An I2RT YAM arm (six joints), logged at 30 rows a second.
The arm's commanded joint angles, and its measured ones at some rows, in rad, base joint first. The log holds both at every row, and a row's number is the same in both.
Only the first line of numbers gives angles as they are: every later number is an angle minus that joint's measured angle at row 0.
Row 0, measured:
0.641, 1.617, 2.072, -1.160, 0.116, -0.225
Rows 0 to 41, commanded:
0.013, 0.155, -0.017, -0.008, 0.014, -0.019
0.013, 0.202, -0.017, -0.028, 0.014, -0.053
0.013, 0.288, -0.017, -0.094, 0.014, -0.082
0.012, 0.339, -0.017, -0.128, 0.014, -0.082
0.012, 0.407, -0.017, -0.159, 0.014, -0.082
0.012, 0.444, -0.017, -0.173, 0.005, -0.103
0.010, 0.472, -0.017, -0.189, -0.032, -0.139
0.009, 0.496, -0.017, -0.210, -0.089, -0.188
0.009, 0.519, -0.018, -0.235, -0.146, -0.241
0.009, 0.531, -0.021, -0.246, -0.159, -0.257
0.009, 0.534, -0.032, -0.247, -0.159, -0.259
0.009, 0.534, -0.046, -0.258, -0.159, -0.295
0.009, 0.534, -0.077, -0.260, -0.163, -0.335
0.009, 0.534, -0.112, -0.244, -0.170, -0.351
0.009, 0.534, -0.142, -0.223, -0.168, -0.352
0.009, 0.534, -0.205, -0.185, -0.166, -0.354
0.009, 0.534, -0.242, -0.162, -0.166, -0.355
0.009, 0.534, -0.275, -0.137, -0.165, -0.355
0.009, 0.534, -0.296, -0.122, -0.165, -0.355
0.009, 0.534, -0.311, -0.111, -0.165, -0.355
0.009, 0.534, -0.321, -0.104, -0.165, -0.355
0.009, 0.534, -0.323, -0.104, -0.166, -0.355
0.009, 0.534, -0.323, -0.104, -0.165, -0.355
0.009, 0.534, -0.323, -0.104, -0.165, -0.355
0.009, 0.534, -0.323, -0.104, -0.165, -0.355
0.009, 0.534, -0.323, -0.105, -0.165, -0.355
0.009, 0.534, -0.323, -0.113, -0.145, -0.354
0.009, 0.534, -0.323, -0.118, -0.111, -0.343
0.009, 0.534, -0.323, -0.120, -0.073, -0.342
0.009, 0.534, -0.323, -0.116, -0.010, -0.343
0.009, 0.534, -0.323, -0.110, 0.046, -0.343
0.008, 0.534, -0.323, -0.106, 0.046, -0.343
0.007, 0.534, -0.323, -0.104, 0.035, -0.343
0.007, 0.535, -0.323, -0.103, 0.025, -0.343
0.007, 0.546, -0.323, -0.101, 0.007, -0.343
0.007, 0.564, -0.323, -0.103, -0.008, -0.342
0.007, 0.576, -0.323, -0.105, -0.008, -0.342
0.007, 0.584, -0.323, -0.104, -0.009, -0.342
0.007, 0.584, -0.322, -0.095, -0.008, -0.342
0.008, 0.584, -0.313, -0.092, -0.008, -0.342
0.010, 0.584, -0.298, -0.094, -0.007, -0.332
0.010, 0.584, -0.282, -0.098, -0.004, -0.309
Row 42, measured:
0.007, 0.560, -0.307, -0.107, -0.002, -0.341
